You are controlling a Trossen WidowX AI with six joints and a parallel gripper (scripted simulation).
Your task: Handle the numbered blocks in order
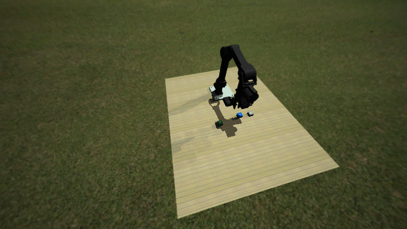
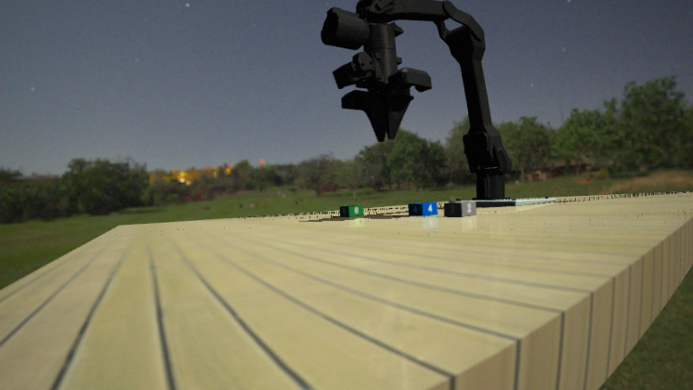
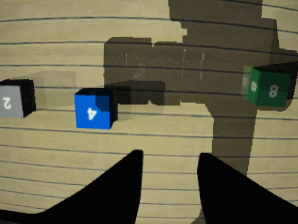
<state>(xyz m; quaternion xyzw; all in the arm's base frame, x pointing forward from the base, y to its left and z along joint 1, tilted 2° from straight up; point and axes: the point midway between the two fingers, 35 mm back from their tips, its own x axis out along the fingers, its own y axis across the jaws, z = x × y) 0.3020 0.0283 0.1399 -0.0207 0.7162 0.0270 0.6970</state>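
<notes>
The green block lies 20 mm ahead of my gripper tip, 100 mm to the right of it and 120 mm below it. Also, from my gripper tip: grey block marked 2 (20 mm behind, 140 mm to the left, 120 mm below); then blue block marked 4 (20 mm behind, 60 mm to the left, 120 mm below).
</notes>
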